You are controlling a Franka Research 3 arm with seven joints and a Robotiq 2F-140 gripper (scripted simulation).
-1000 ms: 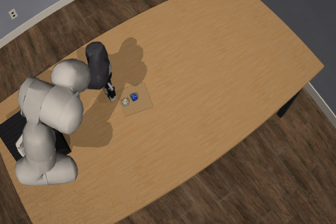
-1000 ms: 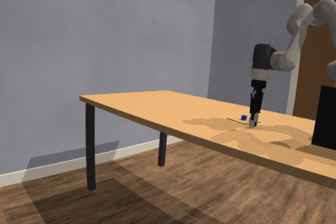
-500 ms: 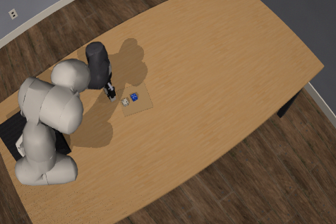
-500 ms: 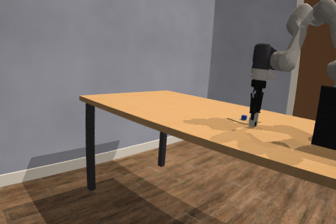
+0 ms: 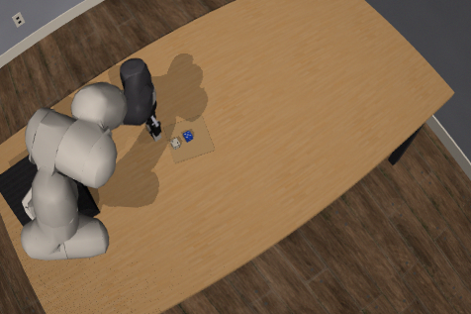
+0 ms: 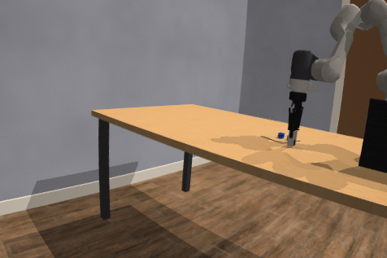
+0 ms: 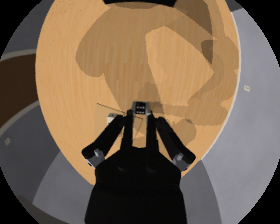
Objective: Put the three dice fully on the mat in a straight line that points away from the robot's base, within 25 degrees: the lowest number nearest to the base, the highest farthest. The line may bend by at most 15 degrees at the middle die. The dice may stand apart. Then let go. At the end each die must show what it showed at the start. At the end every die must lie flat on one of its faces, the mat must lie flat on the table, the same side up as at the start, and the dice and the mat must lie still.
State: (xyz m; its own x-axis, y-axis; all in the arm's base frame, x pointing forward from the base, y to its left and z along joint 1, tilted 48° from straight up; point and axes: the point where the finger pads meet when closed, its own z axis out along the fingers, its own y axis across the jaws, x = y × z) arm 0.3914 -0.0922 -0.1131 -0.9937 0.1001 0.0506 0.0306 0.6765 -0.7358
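My hand is 2 cm above the black die. The rest, counted from my hand: white die 8 cm to the right, 3 cm ahead, 2 cm below; then thin tan mat 8 cm to the right, 8 cm ahead, 3 cm below; then blue die 8 cm to the right, 8 cm ahead, 2 cm below.
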